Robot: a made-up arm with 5 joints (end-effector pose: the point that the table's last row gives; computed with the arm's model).
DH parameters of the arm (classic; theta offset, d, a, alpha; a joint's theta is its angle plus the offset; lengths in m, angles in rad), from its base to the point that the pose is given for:
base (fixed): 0.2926 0 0.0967 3.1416
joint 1: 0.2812 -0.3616 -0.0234 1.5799
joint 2: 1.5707 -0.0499 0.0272 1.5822
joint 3: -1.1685 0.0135 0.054 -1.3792
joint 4: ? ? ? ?
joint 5: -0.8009 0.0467 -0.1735 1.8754
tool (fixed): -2.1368 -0.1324 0 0
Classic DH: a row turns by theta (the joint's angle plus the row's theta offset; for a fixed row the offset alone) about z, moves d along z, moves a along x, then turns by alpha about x.
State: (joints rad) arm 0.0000 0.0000 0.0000 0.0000 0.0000
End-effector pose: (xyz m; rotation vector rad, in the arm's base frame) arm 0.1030 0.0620 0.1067 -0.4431 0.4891 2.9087
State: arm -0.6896 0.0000 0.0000 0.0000 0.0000
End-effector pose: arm 0.0789 0.0608 0.1067 0.5289 -0.2820 -2.5590
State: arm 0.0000 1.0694 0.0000 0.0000 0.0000
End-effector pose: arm -0.1386 0.0583 0.2093 -1.1373 -0.5771 -2.8265
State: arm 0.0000 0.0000 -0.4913 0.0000 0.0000
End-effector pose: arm 0.1030 -0.0551 0.0939 -0.4990 1.2095 2.7657
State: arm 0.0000 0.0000 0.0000 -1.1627 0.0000
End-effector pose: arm 0.0826 0.0189 0.0836 1.0715 -0.3754 -2.0359
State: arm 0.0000 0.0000 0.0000 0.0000 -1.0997
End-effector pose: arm 0.1705 -0.1516 0.1166 0.9866 -1.7880 -2.2105
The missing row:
joint 4: -0.2235 0.0125 -0.015 1.1097
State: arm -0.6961 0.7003 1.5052 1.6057 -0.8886
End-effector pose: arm -0.1026 0.0975 0.3808 -2.2896 -0.3467 -1.7773
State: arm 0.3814 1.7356 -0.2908 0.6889 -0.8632
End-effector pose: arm -0.2266 -0.0594 0.4020 -1.7095 -1.1331 -1.5576
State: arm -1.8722 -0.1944 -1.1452 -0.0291 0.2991
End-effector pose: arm 0.2397 0.1178 0.1419 1.3412 -0.3678 -1.2714
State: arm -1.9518 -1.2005 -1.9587 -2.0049 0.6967
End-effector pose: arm 0.3931 -0.0324 0.3110 1.3436 -1.3826 -0.3947
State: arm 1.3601 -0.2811 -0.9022 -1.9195 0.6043
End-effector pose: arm -0.1843 0.0336 0.1891 -0.6611 -1.0176 -2.5790
